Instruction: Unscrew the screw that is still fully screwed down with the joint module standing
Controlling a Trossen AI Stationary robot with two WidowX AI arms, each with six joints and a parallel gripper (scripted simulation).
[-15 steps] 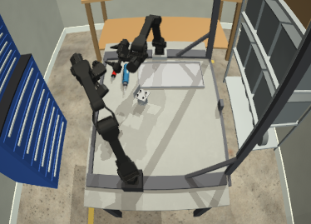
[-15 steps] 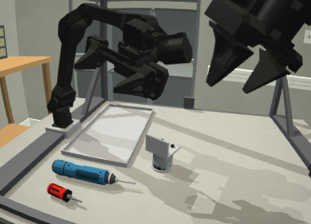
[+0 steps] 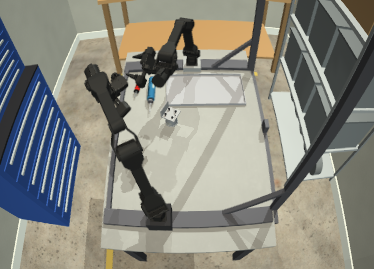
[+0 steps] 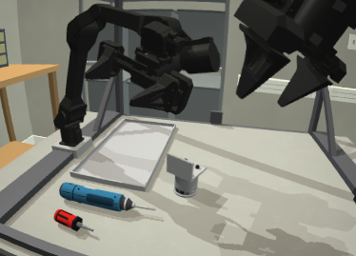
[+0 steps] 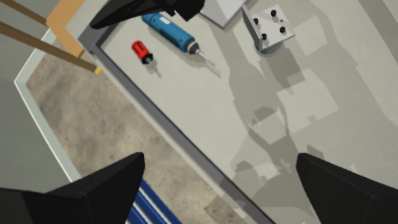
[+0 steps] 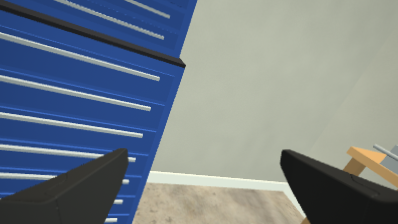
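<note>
Right now my left hand is 27 cm above the screw, 19 cm past it and 13 cm to the left of it. Round my left hand: joint module (30 cm below, 18 cm behind, 16 cm to the right); grey l-shaped bracket (26 cm below, 17 cm behind, 16 cm to the right); grey bit (31 cm below, 21 cm to the right, 5 cm behind).
</note>
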